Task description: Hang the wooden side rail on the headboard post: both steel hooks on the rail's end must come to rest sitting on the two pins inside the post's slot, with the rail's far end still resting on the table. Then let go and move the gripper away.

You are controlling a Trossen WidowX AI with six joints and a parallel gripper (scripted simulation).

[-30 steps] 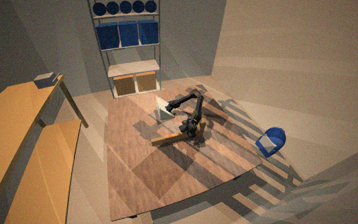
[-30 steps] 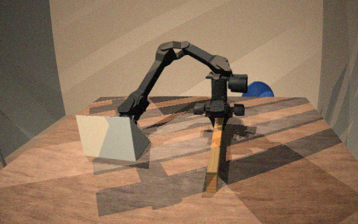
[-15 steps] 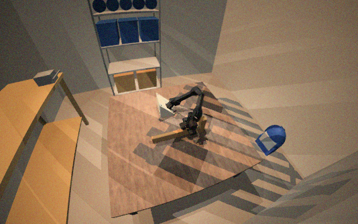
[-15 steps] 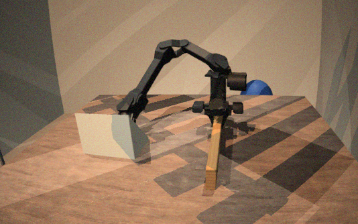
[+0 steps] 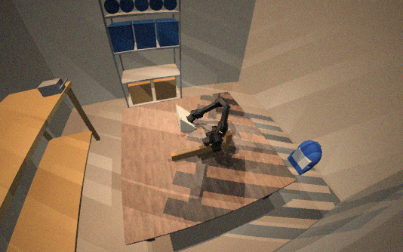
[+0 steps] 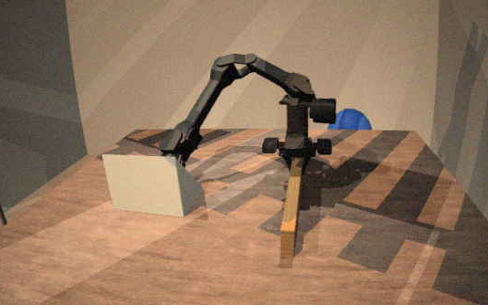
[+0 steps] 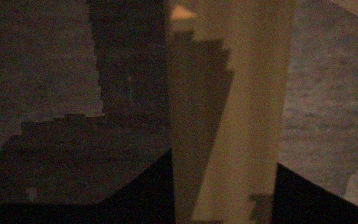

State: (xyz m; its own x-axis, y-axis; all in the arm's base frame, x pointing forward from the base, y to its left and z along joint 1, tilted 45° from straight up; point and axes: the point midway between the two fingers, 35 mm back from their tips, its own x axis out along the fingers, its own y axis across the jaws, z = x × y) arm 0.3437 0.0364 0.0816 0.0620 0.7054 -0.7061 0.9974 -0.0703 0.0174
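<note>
Right now my gripper tip is 120 mm to the right of the headboard post and 40 mm below it.
</note>
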